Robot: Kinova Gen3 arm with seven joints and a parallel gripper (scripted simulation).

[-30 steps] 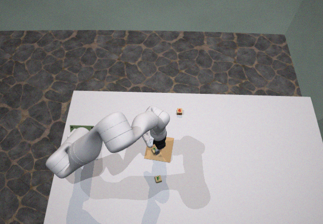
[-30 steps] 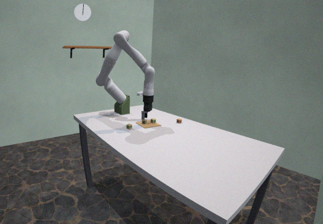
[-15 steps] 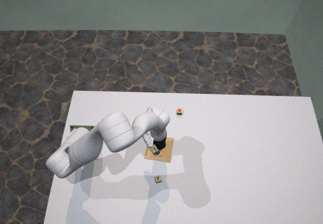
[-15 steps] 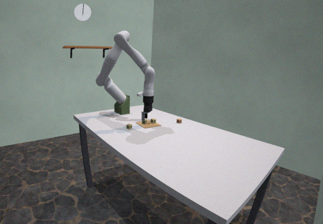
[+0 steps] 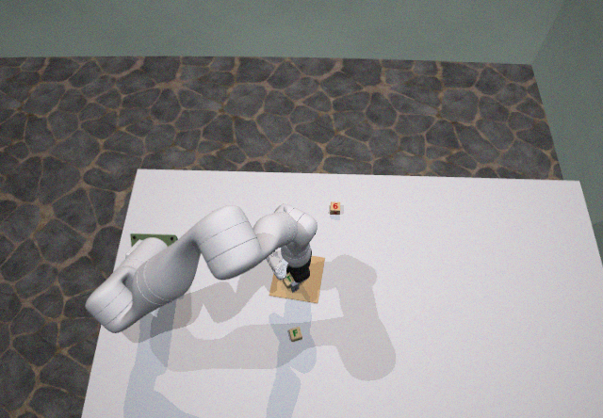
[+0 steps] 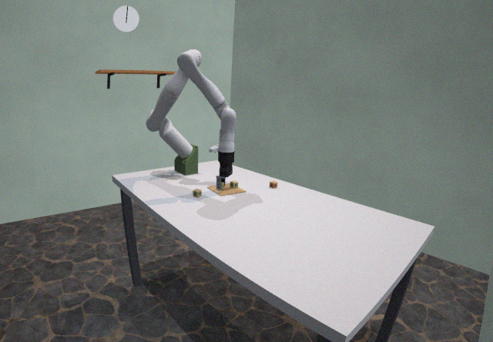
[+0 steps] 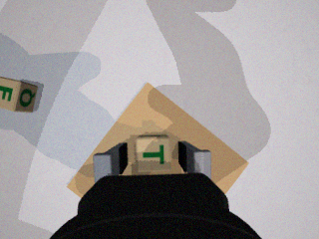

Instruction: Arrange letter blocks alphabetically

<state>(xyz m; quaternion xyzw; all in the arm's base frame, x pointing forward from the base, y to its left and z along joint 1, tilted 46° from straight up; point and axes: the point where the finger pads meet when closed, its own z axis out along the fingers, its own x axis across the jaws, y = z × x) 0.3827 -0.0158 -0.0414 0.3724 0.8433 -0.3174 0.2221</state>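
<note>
The tan mat is 2 cm ahead of my hand, 2 cm to the left of it and 3 cm below it. From my hand the other things lie so: 6 block: 10 cm ahead, 25 cm to the left, 1 cm below; then B block: 1 cm ahead, 7 cm to the left, 1 cm below; then F block: 4 cm ahead, 15 cm to the right, 1 cm below.
</note>
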